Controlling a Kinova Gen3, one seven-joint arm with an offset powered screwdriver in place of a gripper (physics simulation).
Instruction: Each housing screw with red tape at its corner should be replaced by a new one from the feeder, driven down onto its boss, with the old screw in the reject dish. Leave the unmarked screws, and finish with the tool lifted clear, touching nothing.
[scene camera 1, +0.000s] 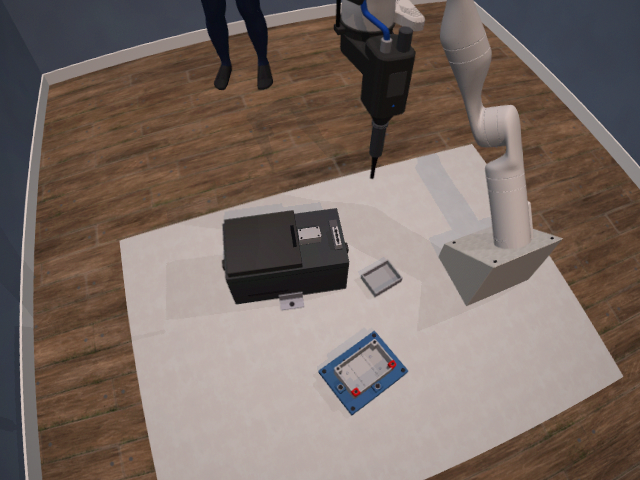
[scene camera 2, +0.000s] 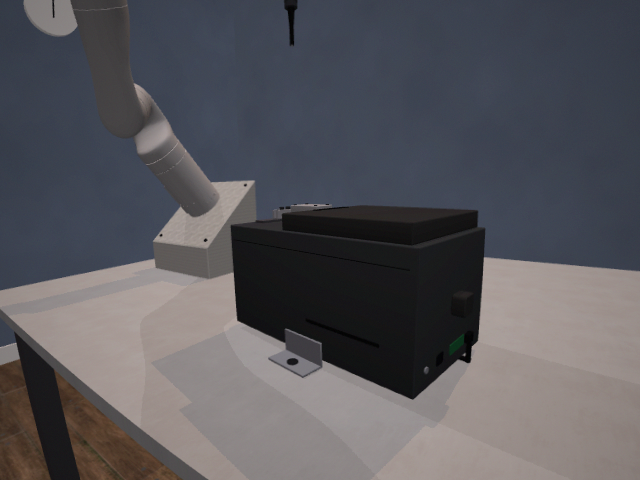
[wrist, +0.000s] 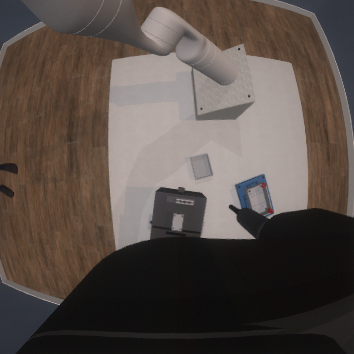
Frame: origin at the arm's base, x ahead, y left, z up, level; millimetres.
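Where they show: hand at its tool point: (scene camera 1: 371, 178) (scene camera 2: 292, 46) (wrist: 230, 206); arm's base at its link origin: (scene camera 1: 512, 241) (scene camera 2: 204, 203) (wrist: 225, 72).
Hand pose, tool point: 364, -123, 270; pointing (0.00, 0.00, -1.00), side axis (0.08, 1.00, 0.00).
Each offset is from my tool point to the top centre of the thing, as dx, dy, dz. Level surfaces: height alone.
My screwdriver @(+0, +0, +64) (scene camera 1: 372, 177) (scene camera 2: 291, 44) (wrist: 231, 207) hangs high in the air with its dark bit pointing down, touching nothing; no screw shows on its tip. The light grey housing @(+86, +218, -370) (scene camera 1: 364, 365) (wrist: 258, 199) sits in a blue fixture @(+86, +217, -396) (scene camera 1: 353, 404) (wrist: 242, 187). Red tape marks two of its corners, one corner (scene camera 1: 355, 392) (wrist: 264, 185) and another corner (scene camera 1: 391, 364) (wrist: 270, 211); a dark spot shows in each. The other two corners are unmarked. The black feeder @(+146, -110, -254) (scene camera 1: 289, 281) (scene camera 2: 320, 284) (wrist: 194, 205) has small dark screws in its pale rail @(+28, -66, -260) (scene camera 1: 337, 235) (wrist: 184, 201). The grey reject dish @(-69, +14, -404) (scene camera 1: 381, 277) (wrist: 201, 166) looks empty.
The arm's sloped grey base (scene camera 1: 496, 271) (scene camera 2: 180, 255) (wrist: 220, 102) stands on the white table @(dz -427) (scene camera 1: 232, 387) (scene camera 2: 542, 320) (wrist: 275, 110). A metal bracket (scene camera 1: 292, 302) (scene camera 2: 302, 356) is at the feeder's side. A person's legs (scene camera 1: 258, 36) show beyond the table.
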